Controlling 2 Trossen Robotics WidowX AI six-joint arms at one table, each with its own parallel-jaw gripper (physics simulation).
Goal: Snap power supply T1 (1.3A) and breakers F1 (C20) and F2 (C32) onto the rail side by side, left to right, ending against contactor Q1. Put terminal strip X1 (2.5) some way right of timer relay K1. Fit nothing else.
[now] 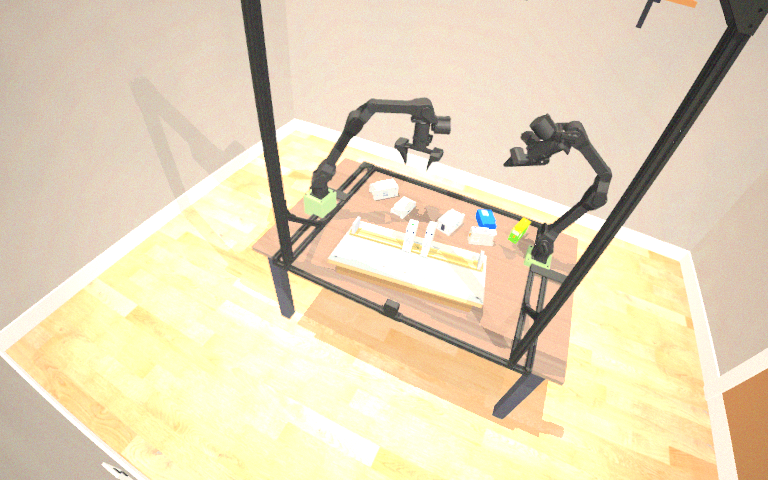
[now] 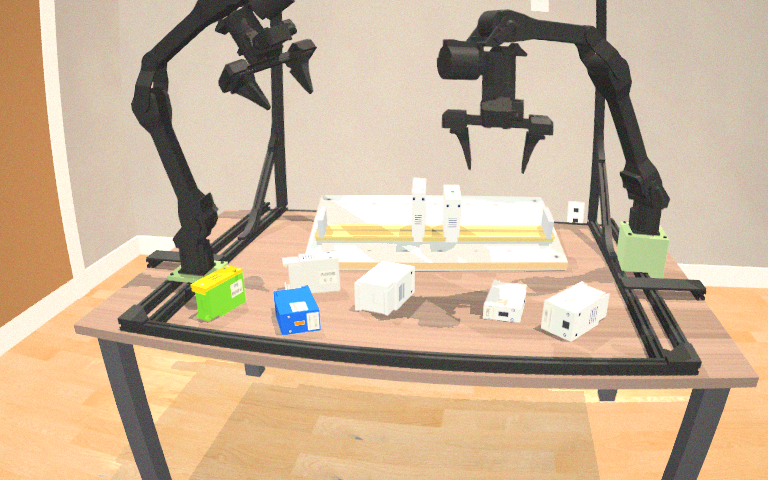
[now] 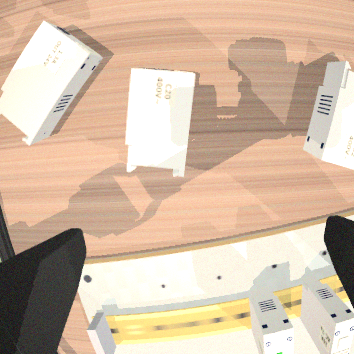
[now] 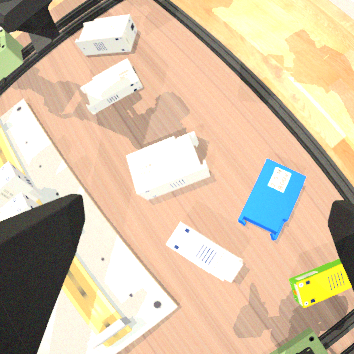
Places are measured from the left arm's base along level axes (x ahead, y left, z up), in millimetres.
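Pixels of known places: left gripper, between the fingertips: [image 1: 416, 167] [image 2: 496, 171] [image 3: 207, 236] [image 4: 47, 21]; right gripper, between the fingertips: [image 1: 511, 165] [image 2: 291, 100] [image 4: 212, 211]; left arm's base, origin of its link: [image 1: 319, 193] [image 2: 644, 230]; right arm's base, origin of its link: [image 1: 539, 256] [image 2: 197, 268].
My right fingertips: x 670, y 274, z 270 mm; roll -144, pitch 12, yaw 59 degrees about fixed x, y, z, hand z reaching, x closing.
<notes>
For each thing: its middle in the pictures, then the offset to it from my right fingertips. Level surfaces: height alone.
- Power supply T1, middle of its body: [image 3: 44, 82] [image 2: 576, 310] [image 4: 105, 34] [image 1: 383, 189] dy -4, dx -507, dz -342 mm
- breaker F1, middle of its body: [image 3: 158, 121] [image 2: 506, 300] [image 4: 109, 85] [image 1: 403, 207] dy -51, dx -377, dz -355 mm
- breaker F2, middle of its body: [image 3: 345, 115] [image 4: 168, 165] [image 2: 385, 287] [image 1: 450, 221] dy -26, dx -157, dz -342 mm
- white block, middle of its body: [image 4: 206, 252] [image 2: 311, 273] [image 1: 482, 236] dy -41, dx -6, dz -335 mm
- blue block, middle of its body: [image 4: 271, 199] [image 2: 295, 309] [image 1: 486, 220] dy +84, dx -25, dz -349 mm
- green-yellow block, middle of its body: [image 4: 326, 279] [image 2: 219, 293] [image 1: 519, 230] dy +94, dx +126, dz -335 mm
- white board, height of its surface: dz -295 mm
Power supply T1 [image 1: 384, 189] [image 2: 574, 311] [image 3: 47, 80], breaker F1 [image 1: 403, 207] [image 2: 504, 301] [image 3: 160, 115] lettered C20 and breaker F2 [image 1: 451, 221] [image 2: 385, 287] [image 4: 167, 165] lie loose on the table. A white block [image 2: 314, 273] [image 4: 204, 251], seemingly terminal strip X1, lies beyond them. Two narrow white devices [image 2: 418, 212] [image 2: 451, 212] stand on the yellow rail [image 2: 368, 233] [image 3: 185, 325] with a gap between; I cannot read which is Q1 or K1. My left gripper [image 2: 496, 169] [image 3: 207, 236] is open, above table and rail. My right gripper [image 2: 289, 100] [image 4: 212, 211] is open, high up.
A blue block [image 2: 297, 310] [image 4: 274, 197] and a green-yellow block [image 2: 219, 294] [image 4: 322, 284] lie near the right arm's base. The rail sits on a white board [image 1: 407, 274] with an upright stop near each rail end. A black frame [image 2: 396, 359] runs around the table's edges.
</notes>
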